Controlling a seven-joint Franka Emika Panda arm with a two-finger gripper.
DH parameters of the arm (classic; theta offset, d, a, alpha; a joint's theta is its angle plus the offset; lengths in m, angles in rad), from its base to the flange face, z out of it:
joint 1: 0 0.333 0 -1.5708
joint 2: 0 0 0 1.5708
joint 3: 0 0.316 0.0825 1.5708
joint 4: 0 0 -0.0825 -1.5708
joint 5: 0 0.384 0 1.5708
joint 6: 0 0 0.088 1.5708
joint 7: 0 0.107 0 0
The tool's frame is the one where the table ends.
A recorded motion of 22 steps. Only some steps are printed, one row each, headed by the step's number.
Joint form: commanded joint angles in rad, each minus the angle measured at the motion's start. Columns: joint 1, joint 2, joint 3, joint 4, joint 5, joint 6, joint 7.
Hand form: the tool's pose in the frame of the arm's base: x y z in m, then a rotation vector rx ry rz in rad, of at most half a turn. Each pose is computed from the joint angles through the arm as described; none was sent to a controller.
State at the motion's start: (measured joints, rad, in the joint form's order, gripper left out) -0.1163 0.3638 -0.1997 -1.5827 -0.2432 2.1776 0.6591
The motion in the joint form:
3: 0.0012 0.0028 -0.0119 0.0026 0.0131 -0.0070 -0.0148
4: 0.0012 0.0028 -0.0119 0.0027 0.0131 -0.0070 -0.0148
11: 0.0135 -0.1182 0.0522 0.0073 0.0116 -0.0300 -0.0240
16: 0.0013 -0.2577 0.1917 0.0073 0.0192 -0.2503 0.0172
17: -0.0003 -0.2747 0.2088 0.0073 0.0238 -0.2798 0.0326
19: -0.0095 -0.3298 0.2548 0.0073 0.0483 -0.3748 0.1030
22: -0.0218 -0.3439 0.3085 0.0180 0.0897 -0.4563 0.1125
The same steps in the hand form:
3: 0.6536 -0.2111 0.4558 2.6279 -1.1735 0.3917
4: 0.6536 -0.2111 0.4559 2.6279 -1.1735 0.3918
11: 0.6461 -0.1646 0.5342 2.6927 -1.1077 0.5433
16: 0.6113 -0.0909 0.5974 2.7610 -1.0815 0.4418
17: 0.6056 -0.0816 0.6046 2.7652 -1.0933 0.4261
19: 0.5844 -0.0582 0.6271 2.7631 -1.1788 0.3723
22: 0.5749 -0.0317 0.6316 2.8049 -1.1668 0.2774

